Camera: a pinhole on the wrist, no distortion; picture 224 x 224 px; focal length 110.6 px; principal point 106.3 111.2 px. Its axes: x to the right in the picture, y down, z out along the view. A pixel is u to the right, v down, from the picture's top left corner.
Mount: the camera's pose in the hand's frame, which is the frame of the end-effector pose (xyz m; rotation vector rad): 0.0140 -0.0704 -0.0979 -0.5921 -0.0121 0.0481
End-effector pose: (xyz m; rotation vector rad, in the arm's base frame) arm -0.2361 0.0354 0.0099 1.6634 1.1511 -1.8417
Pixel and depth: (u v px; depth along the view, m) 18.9 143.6 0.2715
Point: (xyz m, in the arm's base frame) -0.1405 -0.1564 0.1647
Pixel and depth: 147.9 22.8 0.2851
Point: -0.4983 -0.0899 -0.0918
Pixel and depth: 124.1 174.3 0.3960
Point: -0.0551 -0.2306 -0.1540
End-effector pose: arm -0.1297 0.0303 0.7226 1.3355 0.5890 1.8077
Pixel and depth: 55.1 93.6 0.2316
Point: -0.0168 -0.0722 0.7232
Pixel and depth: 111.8 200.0 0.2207
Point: -0.2086 -0.0739 0.8752
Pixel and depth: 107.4 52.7 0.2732
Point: 0.0769 0.0466 0.7736
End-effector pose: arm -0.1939 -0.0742 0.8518 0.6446 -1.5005 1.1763
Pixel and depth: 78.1 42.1 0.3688
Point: -0.2562 -0.4183 0.8172
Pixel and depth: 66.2 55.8 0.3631
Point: -0.2628 -0.3839 0.7664
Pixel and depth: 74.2 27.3 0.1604
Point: -0.1540 -0.2049 0.8564
